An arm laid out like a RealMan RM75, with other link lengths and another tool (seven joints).
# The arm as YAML. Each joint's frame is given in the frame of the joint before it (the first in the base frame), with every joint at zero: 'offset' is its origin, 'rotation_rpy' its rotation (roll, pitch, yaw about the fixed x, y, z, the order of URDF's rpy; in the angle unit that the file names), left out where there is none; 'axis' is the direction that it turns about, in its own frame. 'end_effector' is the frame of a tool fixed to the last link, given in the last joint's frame.
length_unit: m
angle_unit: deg
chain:
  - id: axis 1
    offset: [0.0, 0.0, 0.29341]
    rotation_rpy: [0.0, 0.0, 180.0]
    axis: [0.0, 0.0, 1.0]
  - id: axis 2
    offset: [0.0, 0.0, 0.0]
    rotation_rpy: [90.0, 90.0, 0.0]
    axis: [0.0, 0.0, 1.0]
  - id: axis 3
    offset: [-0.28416, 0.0, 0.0]
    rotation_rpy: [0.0, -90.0, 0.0]
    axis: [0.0, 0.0, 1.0]
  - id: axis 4
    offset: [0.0, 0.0, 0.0]
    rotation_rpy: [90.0, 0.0, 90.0]
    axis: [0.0, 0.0, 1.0]
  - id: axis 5
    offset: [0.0, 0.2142, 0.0]
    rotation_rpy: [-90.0, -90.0, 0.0]
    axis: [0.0, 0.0, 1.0]
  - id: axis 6
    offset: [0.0, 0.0, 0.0]
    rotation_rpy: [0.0, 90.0, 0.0]
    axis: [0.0, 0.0, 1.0]
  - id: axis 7
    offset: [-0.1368, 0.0, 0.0]
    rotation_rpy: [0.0, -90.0, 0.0]
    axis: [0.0, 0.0, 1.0]
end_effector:
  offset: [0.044, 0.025, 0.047]
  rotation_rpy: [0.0, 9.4, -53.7]
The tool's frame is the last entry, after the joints.
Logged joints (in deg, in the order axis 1, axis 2, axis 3, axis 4, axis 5, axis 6, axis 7), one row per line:
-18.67, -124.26, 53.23, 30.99, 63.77, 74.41, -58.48
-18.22, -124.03, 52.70, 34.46, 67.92, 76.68, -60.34
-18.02, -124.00, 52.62, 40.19, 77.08, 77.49, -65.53
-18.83, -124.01, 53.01, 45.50, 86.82, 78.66, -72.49
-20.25, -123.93, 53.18, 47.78, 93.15, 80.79, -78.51
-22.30, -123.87, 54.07, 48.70, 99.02, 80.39, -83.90
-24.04, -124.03, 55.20, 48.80, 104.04, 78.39, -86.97
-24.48, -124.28, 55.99, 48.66, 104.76, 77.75, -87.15
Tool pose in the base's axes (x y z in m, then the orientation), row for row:
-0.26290, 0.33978, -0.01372, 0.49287, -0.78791, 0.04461, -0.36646
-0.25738, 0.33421, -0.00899, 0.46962, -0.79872, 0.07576, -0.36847
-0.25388, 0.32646, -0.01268, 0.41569, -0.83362, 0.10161, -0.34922
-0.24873, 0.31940, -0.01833, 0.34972, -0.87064, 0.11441, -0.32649
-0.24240, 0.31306, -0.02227, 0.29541, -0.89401, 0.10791, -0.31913
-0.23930, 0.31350, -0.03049, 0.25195, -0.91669, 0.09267, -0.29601
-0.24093, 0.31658, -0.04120, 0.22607, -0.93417, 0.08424, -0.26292
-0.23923, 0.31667, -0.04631, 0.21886, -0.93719, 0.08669, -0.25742
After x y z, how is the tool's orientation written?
As a quaternion, w x y z.
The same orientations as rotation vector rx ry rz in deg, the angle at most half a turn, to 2 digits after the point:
-109.52, 6.20, -50.94
-112.16, 10.64, -51.74
-119.95, 14.62, -50.25
-129.23, 16.98, -48.46
-136.28, 16.45, -48.65
-142.86, 14.44, -46.13
-147.56, 13.31, -41.53
-148.60, 13.75, -40.82

